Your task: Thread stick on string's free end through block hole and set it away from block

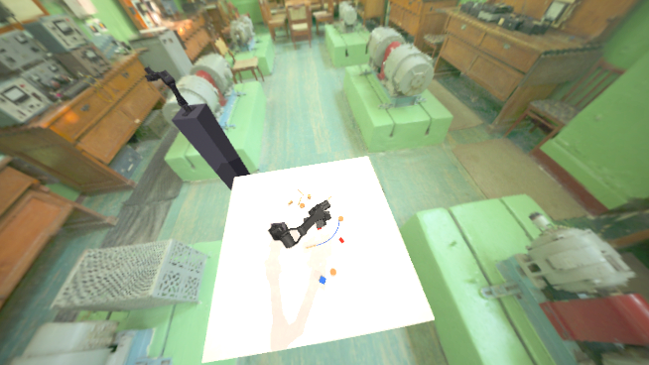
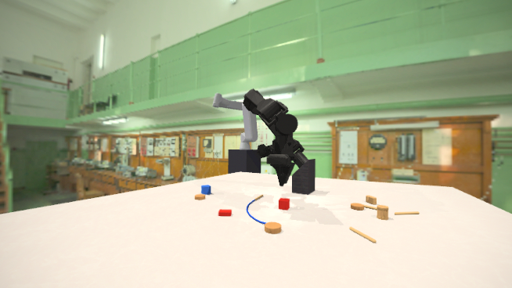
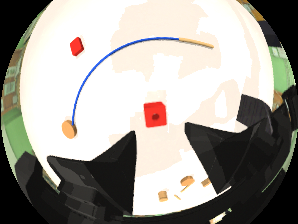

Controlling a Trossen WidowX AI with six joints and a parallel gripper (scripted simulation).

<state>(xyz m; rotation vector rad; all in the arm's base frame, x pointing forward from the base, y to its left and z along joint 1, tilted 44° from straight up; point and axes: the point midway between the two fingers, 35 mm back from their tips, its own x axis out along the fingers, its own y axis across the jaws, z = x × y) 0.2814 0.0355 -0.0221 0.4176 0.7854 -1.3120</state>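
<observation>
Right now the red cube is 6 cm below my gripper tip. From my gripper tip the other things lie so: thin wooden stick: 5 cm behind, 14 cm to the right, 7 cm below; flat red piece: 16 cm ahead, 10 cm to the right, 7 cm below; round wooden button: 17 cm ahead, 6 cm to the left, 7 cm below.
</observation>
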